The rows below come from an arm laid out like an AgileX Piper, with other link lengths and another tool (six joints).
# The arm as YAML. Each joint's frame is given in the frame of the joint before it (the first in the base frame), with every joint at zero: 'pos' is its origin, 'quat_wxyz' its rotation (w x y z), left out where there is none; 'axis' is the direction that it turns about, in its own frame. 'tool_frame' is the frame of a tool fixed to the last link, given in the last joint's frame.
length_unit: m
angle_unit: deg
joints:
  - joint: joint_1
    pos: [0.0, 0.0, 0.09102]
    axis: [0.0, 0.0, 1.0]
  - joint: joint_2
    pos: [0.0, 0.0, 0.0]
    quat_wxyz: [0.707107, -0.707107, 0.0, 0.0]
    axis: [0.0, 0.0, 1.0]
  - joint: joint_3
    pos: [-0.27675, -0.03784, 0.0]
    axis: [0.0, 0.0, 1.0]
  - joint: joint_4
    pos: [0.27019, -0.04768, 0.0]
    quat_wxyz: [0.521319, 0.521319, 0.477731, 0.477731]
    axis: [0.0, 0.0, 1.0]
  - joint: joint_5
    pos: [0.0, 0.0, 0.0]
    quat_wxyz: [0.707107, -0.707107, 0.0, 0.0]
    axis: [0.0, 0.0, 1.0]
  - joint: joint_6
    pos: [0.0, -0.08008, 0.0]
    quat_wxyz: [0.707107, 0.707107, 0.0, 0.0]
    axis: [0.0, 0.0, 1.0]
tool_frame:
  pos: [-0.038, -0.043, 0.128]
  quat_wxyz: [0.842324, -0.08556, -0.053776, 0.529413]
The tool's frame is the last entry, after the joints.
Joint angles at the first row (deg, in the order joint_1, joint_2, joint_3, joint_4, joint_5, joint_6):
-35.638, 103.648, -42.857, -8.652, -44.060, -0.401
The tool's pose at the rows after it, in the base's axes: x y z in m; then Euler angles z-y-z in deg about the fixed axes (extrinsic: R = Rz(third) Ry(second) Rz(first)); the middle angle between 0 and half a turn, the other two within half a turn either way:
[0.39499 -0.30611 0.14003 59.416 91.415 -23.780]
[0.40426 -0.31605 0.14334 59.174 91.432 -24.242]
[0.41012 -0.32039 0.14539 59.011 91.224 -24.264]
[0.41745 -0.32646 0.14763 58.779 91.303 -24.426]
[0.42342 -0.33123 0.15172 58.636 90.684 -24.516]
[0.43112 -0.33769 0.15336 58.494 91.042 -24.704]
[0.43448 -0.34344 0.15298 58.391 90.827 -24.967]
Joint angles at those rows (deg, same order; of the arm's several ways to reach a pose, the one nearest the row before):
-35.924, 104.680, -44.978, -8.766, -43.602, -0.401
-36.097, 106.168, -48.357, -8.596, -41.711, -0.514
-36.095, 107.086, -50.191, -8.649, -41.024, -0.517
-36.096, 108.174, -52.655, -8.593, -39.591, -0.631
-36.097, 109.091, -54.661, -8.539, -39.133, -0.629
-36.097, 110.238, -57.354, -8.537, -37.242, -0.630
-36.383, 111.384, -58.900, -8.593, -37.071, -0.632

